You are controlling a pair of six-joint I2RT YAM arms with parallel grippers.
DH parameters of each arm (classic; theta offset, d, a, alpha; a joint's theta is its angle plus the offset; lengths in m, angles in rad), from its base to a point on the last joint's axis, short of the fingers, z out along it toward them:
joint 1: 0 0.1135 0.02 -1.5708
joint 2: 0 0 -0.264 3.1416
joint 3: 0.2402 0 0.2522 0
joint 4: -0.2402 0 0.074 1.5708
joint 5: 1.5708 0 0 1.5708
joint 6: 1.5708 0.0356 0 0
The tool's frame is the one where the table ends.
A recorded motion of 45 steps. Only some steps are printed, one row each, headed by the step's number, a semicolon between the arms.
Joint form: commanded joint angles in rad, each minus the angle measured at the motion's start. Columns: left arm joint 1, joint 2, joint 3, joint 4, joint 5, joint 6; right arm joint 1, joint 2, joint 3, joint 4, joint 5, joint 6.
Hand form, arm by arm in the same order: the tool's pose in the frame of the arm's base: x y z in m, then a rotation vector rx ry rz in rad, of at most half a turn. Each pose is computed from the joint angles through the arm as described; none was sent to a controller.
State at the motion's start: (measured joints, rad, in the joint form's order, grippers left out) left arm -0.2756 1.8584 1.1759 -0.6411 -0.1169 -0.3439; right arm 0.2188 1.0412 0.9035 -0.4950 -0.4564 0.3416
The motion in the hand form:
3: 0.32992 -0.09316 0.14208 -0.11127 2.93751 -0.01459; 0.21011 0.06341 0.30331 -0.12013 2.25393 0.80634
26: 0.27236 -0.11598 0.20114 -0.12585 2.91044 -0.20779; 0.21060 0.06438 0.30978 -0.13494 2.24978 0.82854
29: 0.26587 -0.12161 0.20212 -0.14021 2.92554 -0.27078; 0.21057 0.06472 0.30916 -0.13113 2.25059 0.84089
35: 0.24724 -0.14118 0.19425 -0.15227 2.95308 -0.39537; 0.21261 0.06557 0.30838 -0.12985 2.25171 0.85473
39: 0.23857 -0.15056 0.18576 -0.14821 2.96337 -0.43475; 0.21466 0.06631 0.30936 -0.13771 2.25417 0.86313
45: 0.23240 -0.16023 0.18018 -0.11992 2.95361 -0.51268; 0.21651 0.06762 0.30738 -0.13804 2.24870 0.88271
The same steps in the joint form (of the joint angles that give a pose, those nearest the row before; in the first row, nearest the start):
3: -0.0052 0.0114 -0.0253 -0.0154 0.0634 -0.0074; 0.0038 -0.0150 -0.0084 -0.0152 0.0071 0.0026
26: -0.1230 -0.2664 -0.1071 -0.1458 0.1501 -0.1455; 0.0047 -0.0089 0.0184 -0.0328 -0.0130 0.0016
29: -0.1445 -0.2817 -0.1191 -0.1475 0.1896 -0.1816; 0.0052 -0.0089 0.0154 -0.0290 -0.0201 0.0095
35: -0.2257 -0.3063 -0.1788 -0.0984 0.2575 -0.2800; 0.0056 0.0001 0.0161 -0.0206 -0.0294 0.0160
39: -0.2674 -0.3075 -0.2170 -0.0541 0.2755 -0.3218; 0.0055 0.0110 0.0260 -0.0234 -0.0386 0.0127
45: -0.3038 -0.3106 -0.2494 0.0105 0.3101 -0.3478; 0.0077 0.0173 0.0181 -0.0016 -0.0504 0.0229

